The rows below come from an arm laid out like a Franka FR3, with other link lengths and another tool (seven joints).
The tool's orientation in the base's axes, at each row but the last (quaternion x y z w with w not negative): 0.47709, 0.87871, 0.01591, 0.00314; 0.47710, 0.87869, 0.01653, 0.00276; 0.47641, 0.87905, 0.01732, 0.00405; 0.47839, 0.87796, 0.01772, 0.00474; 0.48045, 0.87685, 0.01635, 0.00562; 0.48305, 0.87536, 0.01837, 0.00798; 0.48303, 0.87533, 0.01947, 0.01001; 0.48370, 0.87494, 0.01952, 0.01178; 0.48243, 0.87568, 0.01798, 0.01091
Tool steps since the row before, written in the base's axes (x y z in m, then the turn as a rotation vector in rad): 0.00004, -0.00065, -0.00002, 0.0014, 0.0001, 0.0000; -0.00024, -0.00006, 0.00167, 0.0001, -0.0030, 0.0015; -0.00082, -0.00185, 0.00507, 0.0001, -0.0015, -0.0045; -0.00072, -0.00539, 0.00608, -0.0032, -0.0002, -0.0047; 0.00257, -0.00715, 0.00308, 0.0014, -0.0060, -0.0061; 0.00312, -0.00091, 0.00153, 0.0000, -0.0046, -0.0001; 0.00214, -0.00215, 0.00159, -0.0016, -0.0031, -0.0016; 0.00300, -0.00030, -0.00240, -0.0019, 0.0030, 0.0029; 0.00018, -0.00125, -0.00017, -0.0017, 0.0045, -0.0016
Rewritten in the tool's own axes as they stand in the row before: -0.00057, -0.00032, 0.00000, -0.0007, 0.0012, 0.0000; 0.00010, -0.00018, -0.00168, -0.0026, -0.0015, -0.0016; -0.00105, -0.00152, -0.00514, -0.0014, -0.0009, 0.0045; -0.00409, -0.00331, -0.00624, 0.0015, -0.0030, 0.0046; -0.00739, -0.00158, -0.00318, -0.0058, -0.0023, 0.0060; -0.00243, 0.00221, -0.00145, -0.0039, -0.0025, 0.0000; -0.00296, 0.00073, -0.00156, -0.0018, -0.0031, 0.0015; -0.00185, 0.00227, 0.00251, 0.0035, 0.0001, -0.0029; -0.00115, -0.00052, 0.00015, 0.0047, 0.0009, 0.0016
